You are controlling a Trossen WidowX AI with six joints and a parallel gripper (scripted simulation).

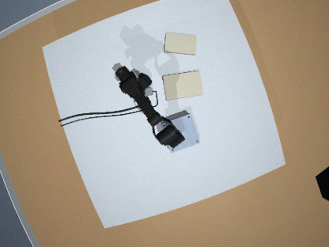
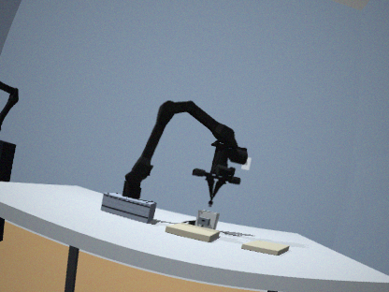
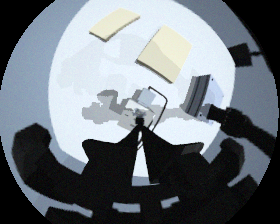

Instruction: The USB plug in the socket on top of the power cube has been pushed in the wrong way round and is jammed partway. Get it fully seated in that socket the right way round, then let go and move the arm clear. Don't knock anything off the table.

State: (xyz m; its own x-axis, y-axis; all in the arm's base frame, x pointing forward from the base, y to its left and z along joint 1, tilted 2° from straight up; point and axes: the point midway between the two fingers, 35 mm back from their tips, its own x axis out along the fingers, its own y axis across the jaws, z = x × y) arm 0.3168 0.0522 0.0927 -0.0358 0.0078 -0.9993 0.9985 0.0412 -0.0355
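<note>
The USB plug is 2 cm below my gripper tip.
</note>
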